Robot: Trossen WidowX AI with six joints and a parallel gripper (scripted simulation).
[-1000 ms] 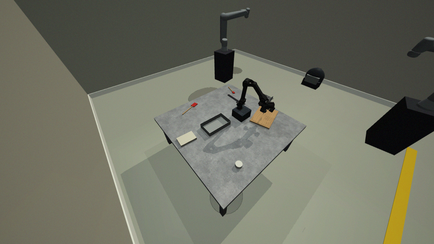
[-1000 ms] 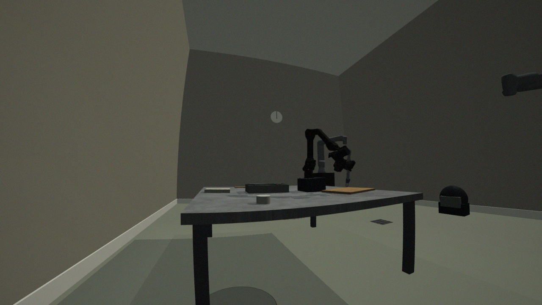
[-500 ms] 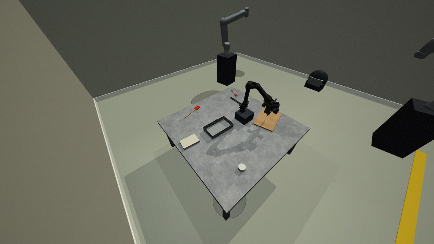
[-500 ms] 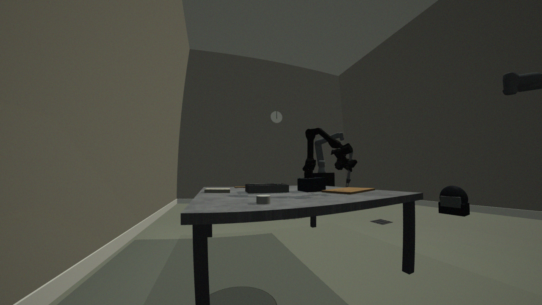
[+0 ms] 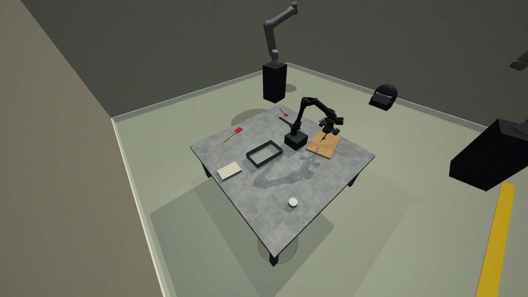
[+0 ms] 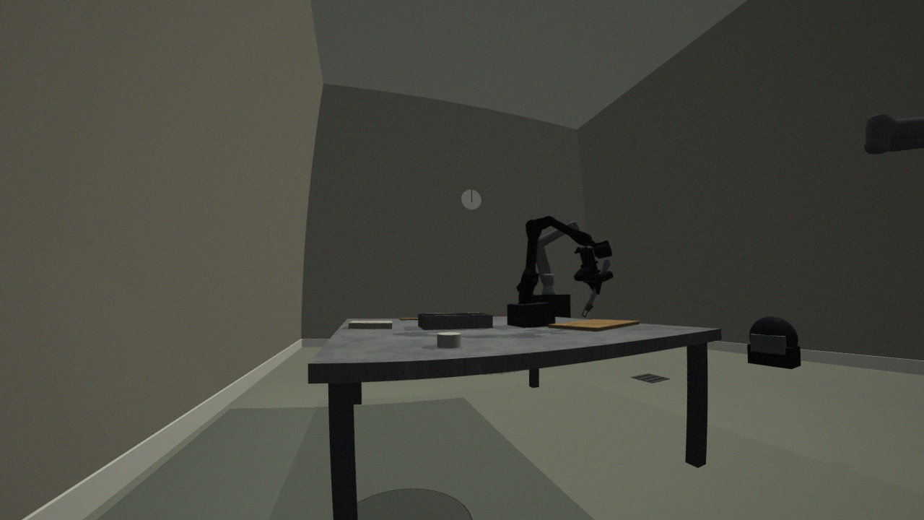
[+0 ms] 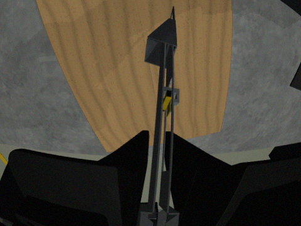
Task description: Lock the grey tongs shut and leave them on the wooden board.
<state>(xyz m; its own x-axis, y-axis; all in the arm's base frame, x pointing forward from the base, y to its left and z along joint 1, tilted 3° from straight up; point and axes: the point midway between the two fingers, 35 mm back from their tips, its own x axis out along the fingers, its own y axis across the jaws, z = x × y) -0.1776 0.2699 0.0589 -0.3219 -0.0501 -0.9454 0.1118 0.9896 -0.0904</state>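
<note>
Right now my gripper tip is 10 mm short of the wooden board and 130 mm above it. Round my gripper tip: roasting tin 530 mm ahead, 360 mm to the right, 110 mm below; yellow piece 20 mm ahead, 10 mm to the right, 10 mm below; dark bar 40 mm behind, 460 mm to the right, 140 mm below.
</note>
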